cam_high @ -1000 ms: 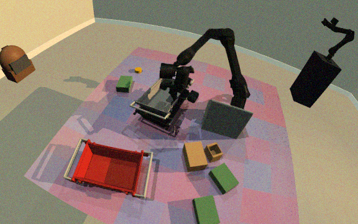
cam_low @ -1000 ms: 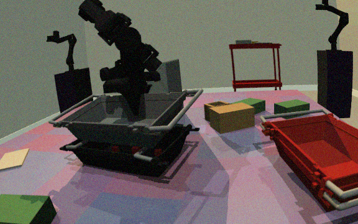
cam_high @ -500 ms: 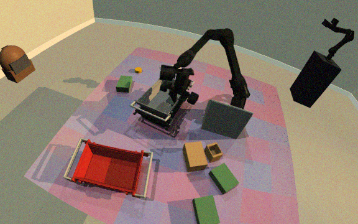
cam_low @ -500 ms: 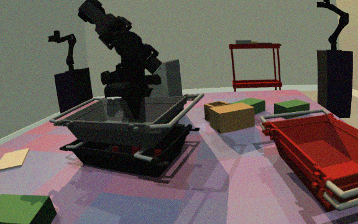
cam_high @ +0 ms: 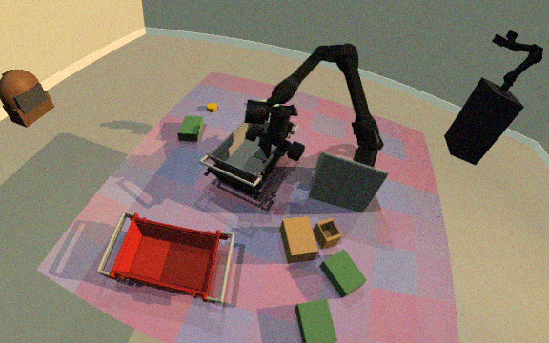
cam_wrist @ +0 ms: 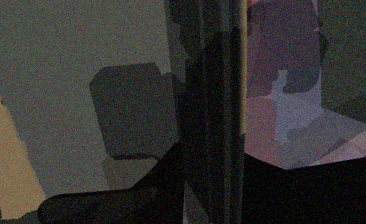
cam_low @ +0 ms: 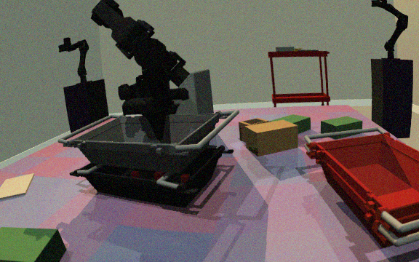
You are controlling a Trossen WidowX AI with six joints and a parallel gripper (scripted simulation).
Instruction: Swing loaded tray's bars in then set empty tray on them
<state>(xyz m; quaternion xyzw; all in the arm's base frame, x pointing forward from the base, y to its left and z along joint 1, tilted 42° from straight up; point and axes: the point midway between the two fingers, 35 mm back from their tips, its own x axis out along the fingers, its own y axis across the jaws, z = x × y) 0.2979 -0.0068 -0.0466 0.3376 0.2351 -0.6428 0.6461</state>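
Now: the grey tray 70 mm ahead of my gripper tip, 30 mm above it and 10 mm to the right of it. The rest, counted from my gripper tip: cream tile: 420 mm to the right, 170 mm ahead, 80 mm below.
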